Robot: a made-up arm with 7 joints. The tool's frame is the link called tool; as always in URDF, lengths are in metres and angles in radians. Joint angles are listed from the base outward.
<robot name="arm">
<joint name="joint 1" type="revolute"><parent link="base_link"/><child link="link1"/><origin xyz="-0.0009 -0.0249 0.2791" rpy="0 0 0"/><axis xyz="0 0 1"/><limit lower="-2.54" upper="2.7"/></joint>
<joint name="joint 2" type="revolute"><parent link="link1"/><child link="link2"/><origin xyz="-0.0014 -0.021 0.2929" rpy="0 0 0"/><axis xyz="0 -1 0"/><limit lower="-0.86" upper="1.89"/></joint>
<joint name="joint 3" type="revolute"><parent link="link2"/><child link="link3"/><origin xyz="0.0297 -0.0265 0.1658" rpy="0 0 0"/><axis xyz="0 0 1"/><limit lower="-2.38" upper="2.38"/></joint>
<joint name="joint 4" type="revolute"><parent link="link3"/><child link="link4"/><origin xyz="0.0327 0.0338 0.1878" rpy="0 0 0"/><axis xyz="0 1 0"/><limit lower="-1.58" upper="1.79"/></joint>
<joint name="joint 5" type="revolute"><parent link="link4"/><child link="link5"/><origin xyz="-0.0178 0.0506 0.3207" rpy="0 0 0"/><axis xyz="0 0 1"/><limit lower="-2" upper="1.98"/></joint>
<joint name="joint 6" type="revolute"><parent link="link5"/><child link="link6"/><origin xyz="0.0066 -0.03 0.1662" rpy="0 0 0"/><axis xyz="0 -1 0"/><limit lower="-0.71" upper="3.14"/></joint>
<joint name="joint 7" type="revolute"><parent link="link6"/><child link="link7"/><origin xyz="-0.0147 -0.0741 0.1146" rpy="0 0 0"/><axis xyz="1 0 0"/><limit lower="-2.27" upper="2.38"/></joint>
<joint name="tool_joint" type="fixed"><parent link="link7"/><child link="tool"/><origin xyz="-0.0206 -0.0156 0.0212" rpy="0 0 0"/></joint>
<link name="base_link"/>
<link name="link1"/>
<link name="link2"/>
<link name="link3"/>
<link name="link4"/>
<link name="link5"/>
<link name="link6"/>
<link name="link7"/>
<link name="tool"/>
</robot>
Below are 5 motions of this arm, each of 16 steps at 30 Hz.
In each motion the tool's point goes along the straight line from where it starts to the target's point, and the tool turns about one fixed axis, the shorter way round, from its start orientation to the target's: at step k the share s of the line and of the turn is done. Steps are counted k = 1, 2, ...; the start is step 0. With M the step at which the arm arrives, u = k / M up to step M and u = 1 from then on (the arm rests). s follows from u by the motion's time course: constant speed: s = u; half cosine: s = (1 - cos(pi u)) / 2; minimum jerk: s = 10 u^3 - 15 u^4 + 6 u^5.
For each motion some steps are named. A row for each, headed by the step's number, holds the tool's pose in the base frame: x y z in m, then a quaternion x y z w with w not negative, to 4 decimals.
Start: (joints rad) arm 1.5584 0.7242 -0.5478 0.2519 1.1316 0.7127 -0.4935
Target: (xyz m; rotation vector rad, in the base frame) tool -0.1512 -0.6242 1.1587 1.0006 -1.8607 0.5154
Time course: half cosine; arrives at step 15
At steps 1, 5, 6, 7, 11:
1: 0.1979 -0.4957 1.3568 0.3627 -0.5108 0.6364 0.4499
5: 0.1135 -0.5268 1.3089 0.3825 -0.5849 0.5441 0.4643
6: 0.0798 -0.5392 1.2898 0.3888 -0.6121 0.5049 0.4681
7: 0.0437 -0.5525 1.2693 0.3946 -0.6397 0.4617 0.4710
11: -0.0928 -0.6027 1.1918 0.4069 -0.7281 0.2879 0.4706

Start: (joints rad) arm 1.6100 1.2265 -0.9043 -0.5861 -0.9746 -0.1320 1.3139
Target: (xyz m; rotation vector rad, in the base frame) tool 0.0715 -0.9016 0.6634 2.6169 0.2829 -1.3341
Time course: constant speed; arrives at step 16
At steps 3, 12, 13, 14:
3: -0.1952 -0.8486 0.6470 0.9753 -0.0805 -0.1894 0.0800
12: -0.0105 -0.8853 0.6583 0.9221 0.0415 -0.3738 0.0915
13: 0.0100 -0.8894 0.6596 0.9131 0.0551 -0.3932 0.0925
14: 0.0305 -0.8934 0.6609 0.9036 0.0686 -0.4124 0.0935

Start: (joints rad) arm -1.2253 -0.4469 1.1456 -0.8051 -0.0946 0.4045 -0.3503
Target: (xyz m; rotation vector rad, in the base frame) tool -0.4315 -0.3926 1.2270 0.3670 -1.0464 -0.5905
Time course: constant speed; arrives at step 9
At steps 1, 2, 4, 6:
1: -0.4090 -0.3492 1.2570 0.0214 -0.4415 -0.2751 0.8538
2: -0.4118 -0.3546 1.2532 0.0403 -0.4482 -0.2756 0.8494
4: -0.4174 -0.3655 1.2457 0.0781 -0.4610 -0.2764 0.8397
6: -0.4231 -0.3763 1.2382 0.1157 -0.4730 -0.2767 0.8285

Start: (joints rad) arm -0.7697 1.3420 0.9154 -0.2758 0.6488 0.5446 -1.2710
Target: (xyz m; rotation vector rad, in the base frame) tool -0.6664 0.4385 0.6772 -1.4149 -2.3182 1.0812
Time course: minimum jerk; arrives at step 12
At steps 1, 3, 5, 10, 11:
1: -0.7825 0.4492 0.7416 -0.6960 -0.6984 0.0950 0.1375
3: -0.7710 0.4481 0.7352 -0.6784 -0.7116 0.1231 0.1354
5: -0.7426 0.4455 0.7195 -0.6312 -0.7403 0.1918 0.1296
10: -0.6705 0.4389 0.6795 -0.4901 -0.7868 0.3586 0.1103
11: -0.6670 0.4386 0.6775 -0.4824 -0.7881 0.3664 0.1092

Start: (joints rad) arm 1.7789 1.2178 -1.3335 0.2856 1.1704 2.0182 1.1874
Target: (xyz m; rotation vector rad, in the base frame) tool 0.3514 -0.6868 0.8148 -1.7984 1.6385 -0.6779
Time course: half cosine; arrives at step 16
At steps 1, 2, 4, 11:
1: 0.3972 -0.6219 0.8653 -0.7383 0.5024 -0.2402 0.3805
2: 0.3959 -0.6238 0.8639 -0.7368 0.5059 -0.2407 0.3784
4: 0.3909 -0.6309 0.8584 -0.7310 0.5192 -0.2427 0.3703
11: 0.3617 -0.6722 0.8261 -0.6934 0.5934 -0.2528 0.3212

